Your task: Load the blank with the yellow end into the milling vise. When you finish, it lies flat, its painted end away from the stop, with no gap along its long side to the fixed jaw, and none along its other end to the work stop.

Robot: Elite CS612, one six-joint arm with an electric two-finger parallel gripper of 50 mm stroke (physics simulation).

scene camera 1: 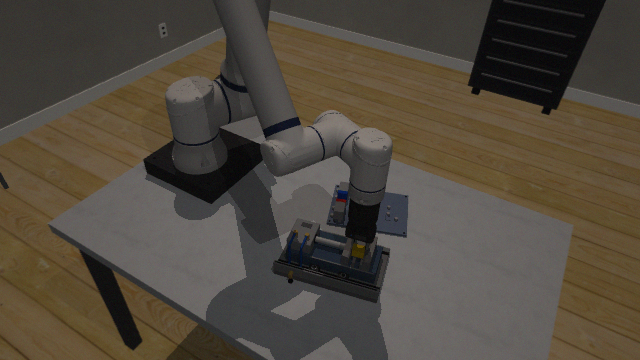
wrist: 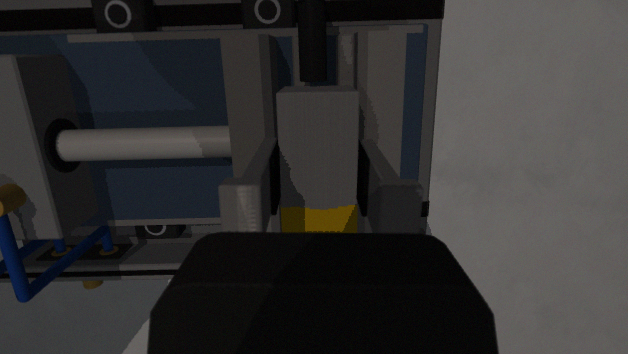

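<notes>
The blank with the yellow end (scene camera 1: 358,250) (wrist: 318,145) is held lengthwise over the slot between the vise jaws, painted end toward the gripper body in the wrist view. My gripper (wrist: 318,162) is shut on its two long sides. The fixed jaw (wrist: 384,90) is on the right and the moving jaw (wrist: 245,85), on its rod, on the left. The work stop (wrist: 312,45) is a dark rod whose tip shows a little beyond the blank's plain end. How high the blank is above the slot floor, and whether it touches the fixed jaw, I cannot tell.
The milling vise (scene camera 1: 325,288) stands on the table (scene camera 1: 475,260). Its actuator block (scene camera 1: 306,231) with blue hoses (wrist: 16,265) is on the left. Behind it lies a blue-grey board (scene camera 1: 397,226) with other blanks, one with a red end (scene camera 1: 341,201), and a blue part (scene camera 1: 342,194).
</notes>
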